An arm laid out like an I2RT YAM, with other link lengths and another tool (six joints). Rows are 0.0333 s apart.
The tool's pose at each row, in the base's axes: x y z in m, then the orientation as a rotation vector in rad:
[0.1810 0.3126 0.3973 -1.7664 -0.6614 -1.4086]
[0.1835 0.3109 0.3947 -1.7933 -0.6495 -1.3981]
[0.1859 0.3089 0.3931 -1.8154 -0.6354 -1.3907]
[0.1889 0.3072 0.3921 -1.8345 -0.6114 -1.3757]
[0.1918 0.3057 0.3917 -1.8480 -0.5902 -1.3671]
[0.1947 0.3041 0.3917 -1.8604 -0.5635 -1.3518]
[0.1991 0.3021 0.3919 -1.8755 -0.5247 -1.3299]
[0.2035 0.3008 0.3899 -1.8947 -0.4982 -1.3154]
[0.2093 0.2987 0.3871 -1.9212 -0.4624 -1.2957]
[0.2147 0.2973 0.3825 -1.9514 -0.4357 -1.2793]
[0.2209 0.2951 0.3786 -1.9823 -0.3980 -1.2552]
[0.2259 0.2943 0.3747 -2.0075 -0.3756 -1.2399]
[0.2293 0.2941 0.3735 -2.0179 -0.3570 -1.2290]
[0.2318 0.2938 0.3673 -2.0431 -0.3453 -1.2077]
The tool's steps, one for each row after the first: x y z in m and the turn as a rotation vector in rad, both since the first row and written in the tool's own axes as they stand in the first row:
[-0.0018 0.0036 0.0003 -0.0167 -0.0159 0.0106]
[-0.0026 0.0070 0.0001 -0.0325 -0.0269 0.0212]
[-0.0027 0.0105 0.0006 -0.0453 -0.0360 0.0428]
[-0.0022 0.0138 0.0010 -0.0569 -0.0401 0.0595]
[-0.0014 0.0170 0.0013 -0.0662 -0.0447 0.0835]
[0.0001 0.0215 0.0022 -0.0783 -0.0498 0.1185]
[-0.0006 0.0262 0.0038 -0.0934 -0.0583 0.1405]
[-0.0017 0.0326 0.0056 -0.1146 -0.0703 0.1700]
[-0.0047 0.0388 0.0080 -0.1373 -0.0863 0.1907]
[-0.0068 0.0458 0.0101 -0.1612 -0.1026 0.2220]
[-0.0092 0.0512 0.0126 -0.1802 -0.1168 0.2396]
[-0.0095 0.0542 0.0145 -0.1893 -0.1217 0.2550]
[-0.0148 0.0579 0.0163 -0.2021 -0.1422 0.2688]

